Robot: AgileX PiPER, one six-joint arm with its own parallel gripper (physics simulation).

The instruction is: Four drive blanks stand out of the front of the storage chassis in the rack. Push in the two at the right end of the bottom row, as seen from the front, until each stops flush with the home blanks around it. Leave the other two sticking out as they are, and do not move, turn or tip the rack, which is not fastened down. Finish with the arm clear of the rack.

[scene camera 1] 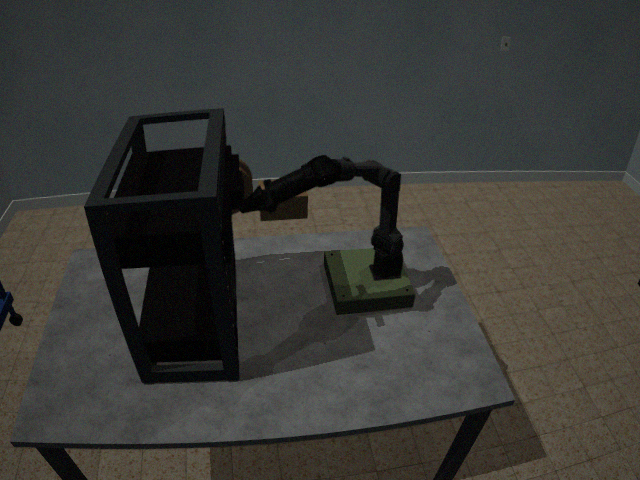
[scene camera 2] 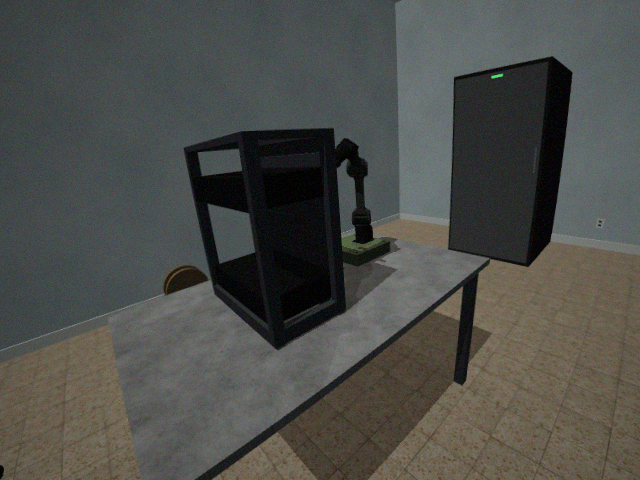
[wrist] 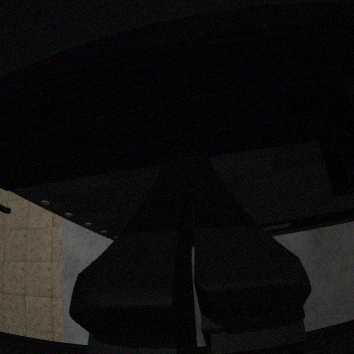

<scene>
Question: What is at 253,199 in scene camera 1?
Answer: My gripper.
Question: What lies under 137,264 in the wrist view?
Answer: My gripper.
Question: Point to a dark storage rack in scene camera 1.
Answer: At 172,211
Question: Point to a dark storage rack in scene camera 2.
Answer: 293,204
</scene>
